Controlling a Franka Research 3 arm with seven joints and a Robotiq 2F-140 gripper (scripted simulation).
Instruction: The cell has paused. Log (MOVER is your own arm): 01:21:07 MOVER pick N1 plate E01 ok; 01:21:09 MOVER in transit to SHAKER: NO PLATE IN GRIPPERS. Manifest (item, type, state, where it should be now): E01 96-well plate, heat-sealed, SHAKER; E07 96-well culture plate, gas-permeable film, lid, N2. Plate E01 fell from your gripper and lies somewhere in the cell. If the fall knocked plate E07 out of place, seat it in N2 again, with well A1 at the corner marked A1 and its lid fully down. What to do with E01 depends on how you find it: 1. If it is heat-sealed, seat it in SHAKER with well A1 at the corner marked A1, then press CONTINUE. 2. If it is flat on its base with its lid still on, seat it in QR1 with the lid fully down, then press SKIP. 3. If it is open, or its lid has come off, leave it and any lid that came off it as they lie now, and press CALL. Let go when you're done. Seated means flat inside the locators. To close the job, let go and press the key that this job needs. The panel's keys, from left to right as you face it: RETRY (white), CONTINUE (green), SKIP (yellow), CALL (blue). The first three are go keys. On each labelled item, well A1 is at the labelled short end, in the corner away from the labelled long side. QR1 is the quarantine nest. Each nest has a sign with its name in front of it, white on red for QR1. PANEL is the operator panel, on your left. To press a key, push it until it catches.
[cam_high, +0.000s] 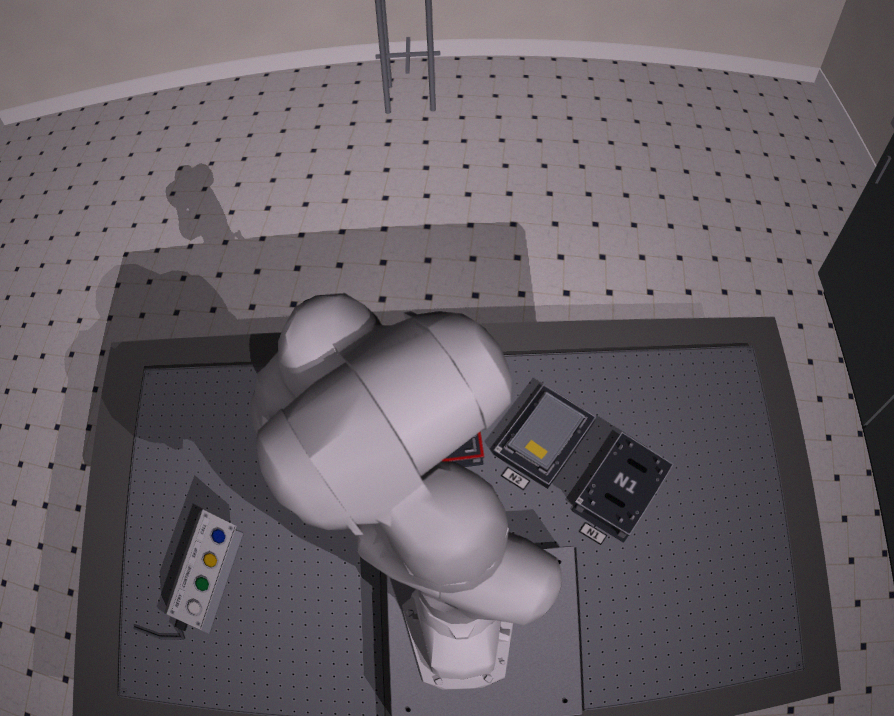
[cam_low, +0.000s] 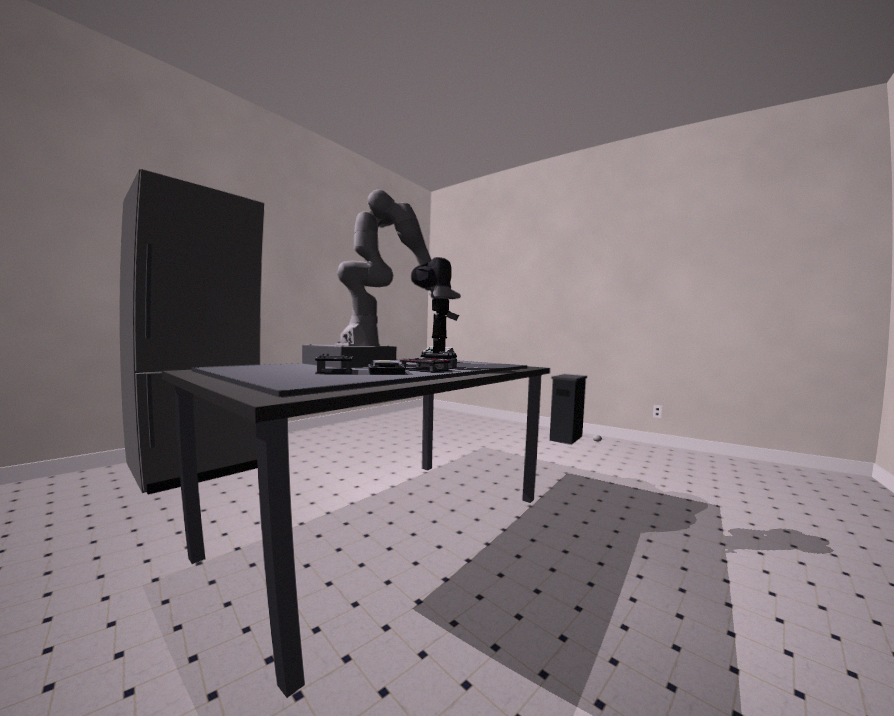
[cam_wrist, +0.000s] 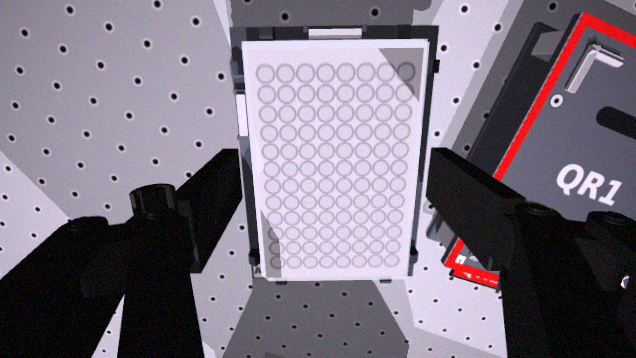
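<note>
Now: hand 20 mm above the plate E01. The rest, counted from my hand: A1 corner mark: 10 mm behind, 250 mm to the right, 60 mm below; then blue key: 180 mm behind, 260 mm to the left, 20 mm below; then lidded culture plate: 10 mm ahead, 340 mm to the right, 50 mm below.
</note>
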